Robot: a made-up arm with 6 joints. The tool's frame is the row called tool.
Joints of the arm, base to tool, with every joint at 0 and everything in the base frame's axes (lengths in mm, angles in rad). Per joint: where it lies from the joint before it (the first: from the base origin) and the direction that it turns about. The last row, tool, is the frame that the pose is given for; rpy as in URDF.
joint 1: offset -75 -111.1 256.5 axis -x
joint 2: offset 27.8 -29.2 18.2 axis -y
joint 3: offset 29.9 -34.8 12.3 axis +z
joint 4: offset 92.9 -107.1 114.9 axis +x
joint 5: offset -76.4 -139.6 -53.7 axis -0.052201 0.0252 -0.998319
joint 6: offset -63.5 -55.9 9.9 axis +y
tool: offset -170.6 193.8 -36 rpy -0.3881 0.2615 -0.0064
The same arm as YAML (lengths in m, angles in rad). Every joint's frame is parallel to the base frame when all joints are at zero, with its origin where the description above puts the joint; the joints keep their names.
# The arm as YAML. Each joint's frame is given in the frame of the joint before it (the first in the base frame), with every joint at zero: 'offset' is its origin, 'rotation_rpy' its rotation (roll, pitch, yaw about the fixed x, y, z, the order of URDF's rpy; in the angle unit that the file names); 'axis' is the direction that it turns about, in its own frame. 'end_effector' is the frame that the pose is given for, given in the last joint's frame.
length_unit: m
angle_unit: rad
chain:
  - id: joint 1
    offset: [-0.075, -0.1111, 0.2565]
    rotation_rpy: [0.0, 0.0, 0.0]
    axis: "-x"
  - id: joint 2
    offset: [0.0278, -0.0292, 0.0182]
    rotation_rpy: [0.0, 0.0, 0.0]
    axis: "-y"
  - id: joint 3
    offset: [0.0299, -0.0348, 0.0123]
    rotation_rpy: [0.0, 0.0, 0.0]
    axis: "+z"
  - id: joint 4
    offset: [0.0929, -0.1071, 0.1149]
    rotation_rpy: [0.0, 0.0, 0.0]
    axis: "+x"
  - id: joint 5
    offset: [-0.0764, -0.1396, -0.0537]
    rotation_rpy: [0.0, 0.0, 0.0]
    axis: [-0.052201, 0.0252, -0.998319]
  - id: joint 6
    offset: [-0.0635, -0.0559, 0.0099]
    rotation_rpy: [0.0, 0.0, 0.0]
    axis: "+y"
end_effector:
  offset: [-0.1706, 0.1938, -0.036]
  rotation_rpy: [-0.3881, 0.2615, -0.0064]

